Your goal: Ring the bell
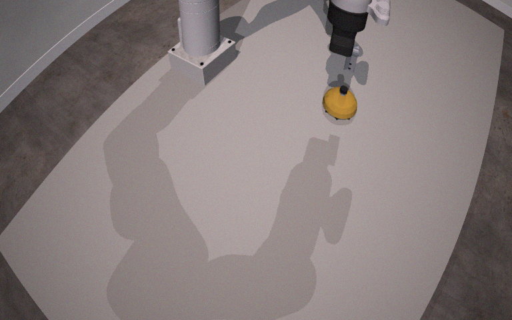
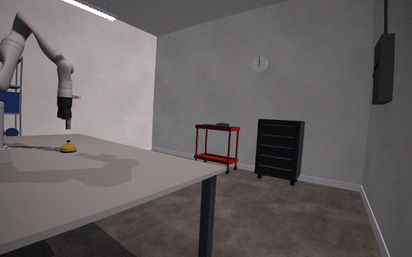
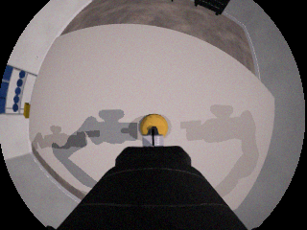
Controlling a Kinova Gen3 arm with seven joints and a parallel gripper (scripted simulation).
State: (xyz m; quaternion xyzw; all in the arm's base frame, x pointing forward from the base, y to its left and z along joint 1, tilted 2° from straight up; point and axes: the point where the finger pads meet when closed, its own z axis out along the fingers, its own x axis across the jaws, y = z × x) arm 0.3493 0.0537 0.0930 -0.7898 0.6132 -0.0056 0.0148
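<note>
The black button lies 9 cm below my hand. Round my hand: yellow dome bell 11 cm below.
</note>
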